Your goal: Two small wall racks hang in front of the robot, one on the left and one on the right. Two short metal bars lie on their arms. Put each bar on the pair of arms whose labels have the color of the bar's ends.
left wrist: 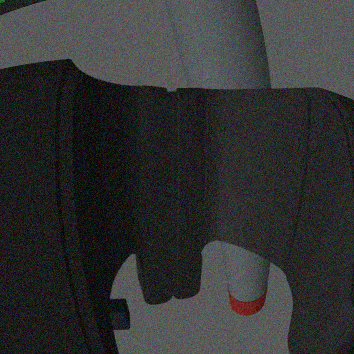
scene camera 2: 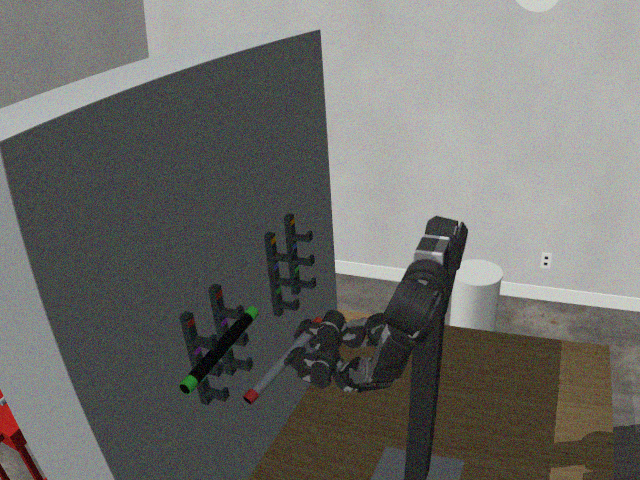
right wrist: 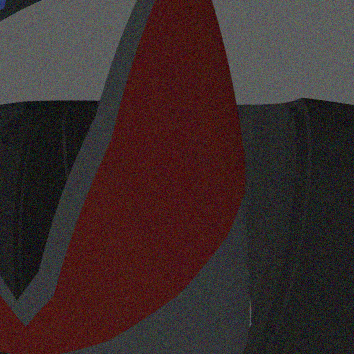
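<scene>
The red-ended silver bar (scene camera 2: 268, 378) (left wrist: 247, 280) (right wrist: 165, 210) is held off the wall by my right gripper (scene camera 2: 303, 329) (right wrist: 170, 120), which is shut on it near its far end. My left gripper (scene camera 2: 295, 357) (left wrist: 173, 295) is shut with its fingertips together; the bar passes behind one finger in the left wrist view, off to the side of the tips. The black bar with green ends (scene camera 2: 219, 348) lies across the lower-left wall rack (scene camera 2: 188, 330); which arm row bears it I cannot tell. The upper-right wall rack (scene camera 2: 270, 250) has orange, blue and green labels.
Both racks hang on the dark wall panel (scene camera 2: 170, 180). The lower-left rack shows red labels (scene camera 2: 191, 321) at its top and purple ones below. A white cylinder (scene camera 2: 475, 297) stands behind the robot's pedestal (scene camera 2: 424, 413), and wooden floor (scene camera 2: 496, 392) lies beneath.
</scene>
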